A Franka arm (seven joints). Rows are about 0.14 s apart.
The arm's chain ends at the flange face. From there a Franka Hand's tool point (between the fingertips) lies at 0.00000 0.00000 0.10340 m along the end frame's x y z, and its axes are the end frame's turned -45 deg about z.
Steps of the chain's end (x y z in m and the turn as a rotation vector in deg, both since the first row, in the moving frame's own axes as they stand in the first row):
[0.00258, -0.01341, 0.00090, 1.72, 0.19, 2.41]
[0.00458, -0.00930, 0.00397, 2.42, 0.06, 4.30]
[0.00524, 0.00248, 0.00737, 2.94, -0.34, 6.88]
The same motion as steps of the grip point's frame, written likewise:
[0.01378, -0.00956, 0.00085, 1.08, 1.35, 2.41]
[0.01309, -0.00623, 0.00388, 1.67, 1.75, 4.30]
[0.00551, 0.00148, 0.00723, 2.32, 1.84, 6.88]

